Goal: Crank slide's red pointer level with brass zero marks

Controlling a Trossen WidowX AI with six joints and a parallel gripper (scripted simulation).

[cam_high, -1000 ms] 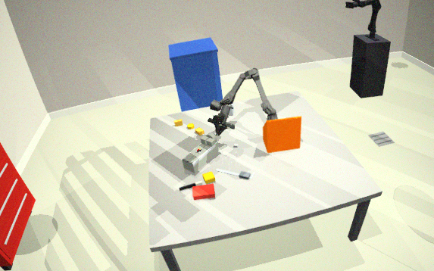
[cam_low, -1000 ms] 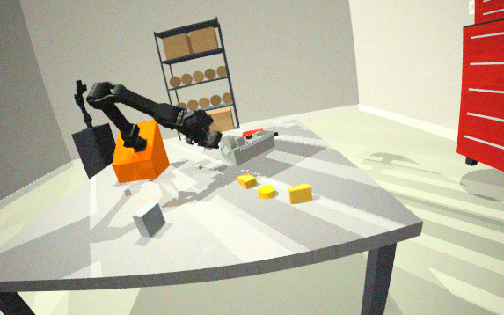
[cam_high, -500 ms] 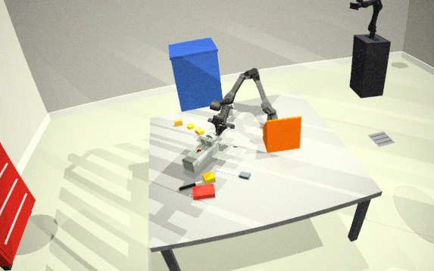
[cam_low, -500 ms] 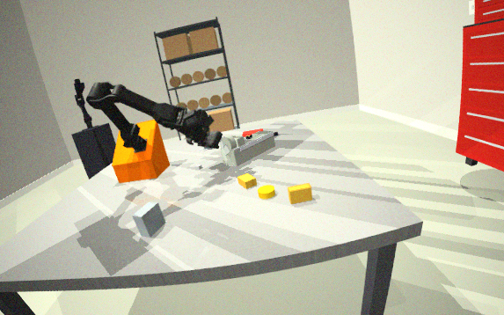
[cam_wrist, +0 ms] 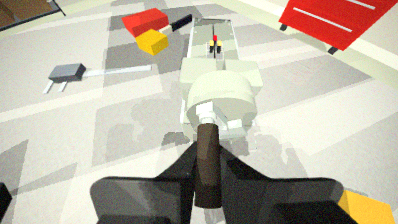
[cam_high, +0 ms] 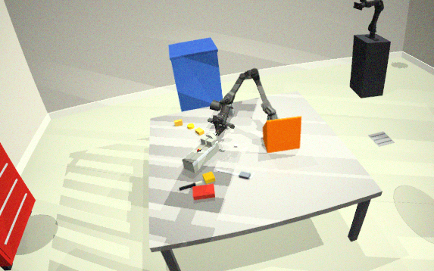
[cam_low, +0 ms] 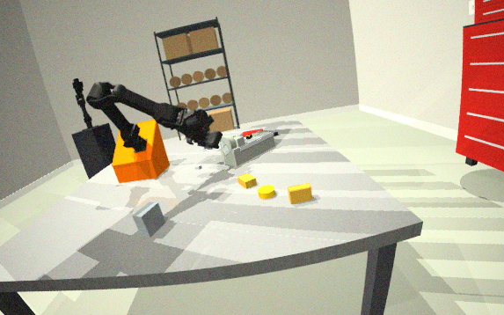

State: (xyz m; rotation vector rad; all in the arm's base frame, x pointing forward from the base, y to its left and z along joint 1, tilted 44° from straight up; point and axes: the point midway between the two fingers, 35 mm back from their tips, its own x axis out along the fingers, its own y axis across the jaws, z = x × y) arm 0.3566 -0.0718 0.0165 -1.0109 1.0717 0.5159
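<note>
Now: the dark brown crank handle 3 cm above my gripper tip, 1 cm to the right of it and 1 cm behind it. Also, from my gripper tip: yellow block (31 cm to the left, 8 cm below, 8 cm ahead); grey cube (41 cm to the right, 14 cm behind, 6 cm below); red pointer (13 cm to the left, 13 cm ahead, 1 cm below).
</note>
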